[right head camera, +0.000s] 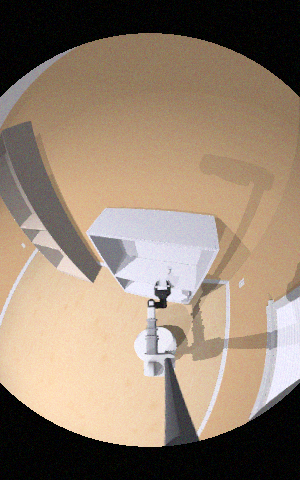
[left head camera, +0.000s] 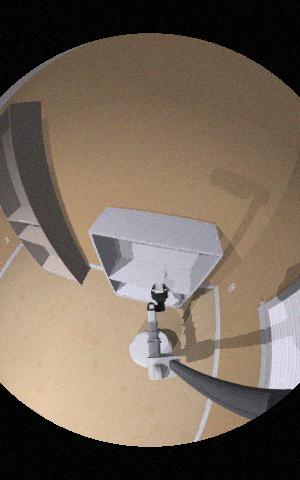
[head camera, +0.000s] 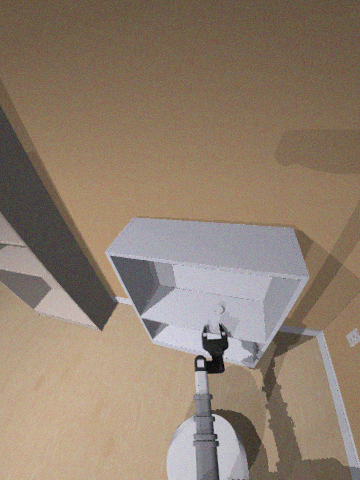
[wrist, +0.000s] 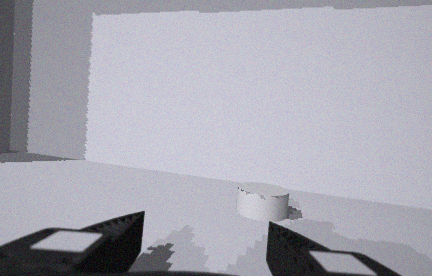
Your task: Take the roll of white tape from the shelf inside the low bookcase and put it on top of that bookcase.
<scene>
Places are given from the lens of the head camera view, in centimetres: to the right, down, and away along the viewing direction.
low white bookcase (head camera: 262, 263): 30, 8, 63
tall dark bookcase (head camera: 76, 295): -76, 41, 127
The marked spots on the low white bookcase and the tall dark bookcase are 128 cm apart.
</scene>
